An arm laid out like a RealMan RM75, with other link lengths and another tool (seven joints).
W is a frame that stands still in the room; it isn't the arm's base.
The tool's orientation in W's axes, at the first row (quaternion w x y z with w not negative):
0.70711 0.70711 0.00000 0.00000
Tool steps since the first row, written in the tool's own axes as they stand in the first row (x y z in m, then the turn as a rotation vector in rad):
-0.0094 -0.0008 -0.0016 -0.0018 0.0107 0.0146
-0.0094 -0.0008 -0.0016 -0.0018 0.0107 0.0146
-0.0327 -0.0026 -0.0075 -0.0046 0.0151 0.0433
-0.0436 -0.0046 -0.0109 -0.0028 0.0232 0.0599
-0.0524 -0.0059 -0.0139 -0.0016 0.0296 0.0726
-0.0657 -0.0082 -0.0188 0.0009 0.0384 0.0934
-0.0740 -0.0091 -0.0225 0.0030 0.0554 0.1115
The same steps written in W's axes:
-0.0094 0.0016 -0.0008 -0.0018 -0.0146 0.0107
-0.0094 0.0016 -0.0008 -0.0018 -0.0146 0.0107
-0.0327 0.0075 -0.0026 -0.0046 -0.0433 0.0151
-0.0436 0.0109 -0.0046 -0.0028 -0.0599 0.0232
-0.0524 0.0139 -0.0059 -0.0016 -0.0726 0.0296
-0.0657 0.0188 -0.0082 0.0009 -0.0934 0.0384
-0.0740 0.0225 -0.0091 0.0030 -0.1115 0.0554

